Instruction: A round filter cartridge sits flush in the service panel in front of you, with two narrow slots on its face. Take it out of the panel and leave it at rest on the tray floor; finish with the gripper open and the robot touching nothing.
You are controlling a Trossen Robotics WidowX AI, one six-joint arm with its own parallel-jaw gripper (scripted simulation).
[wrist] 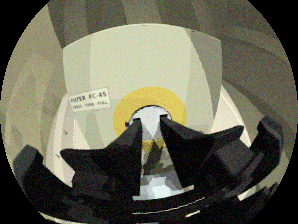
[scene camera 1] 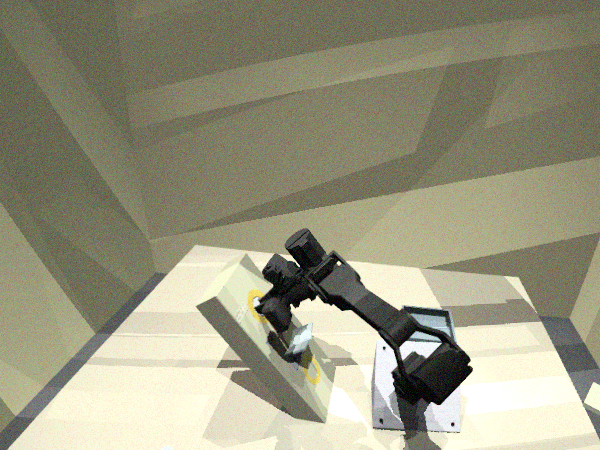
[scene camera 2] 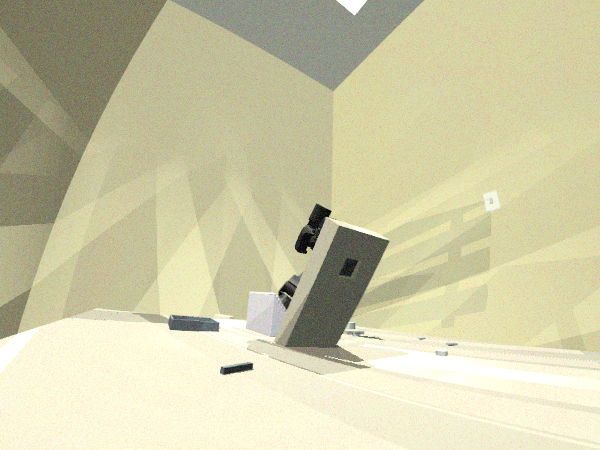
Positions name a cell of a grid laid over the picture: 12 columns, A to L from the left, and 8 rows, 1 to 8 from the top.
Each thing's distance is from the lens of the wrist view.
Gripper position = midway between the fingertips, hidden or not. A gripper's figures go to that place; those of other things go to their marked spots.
my gripper (wrist: G5): 10 cm
round filter cartridge (wrist: G5): 8 cm
service panel (wrist: E3): 8 cm
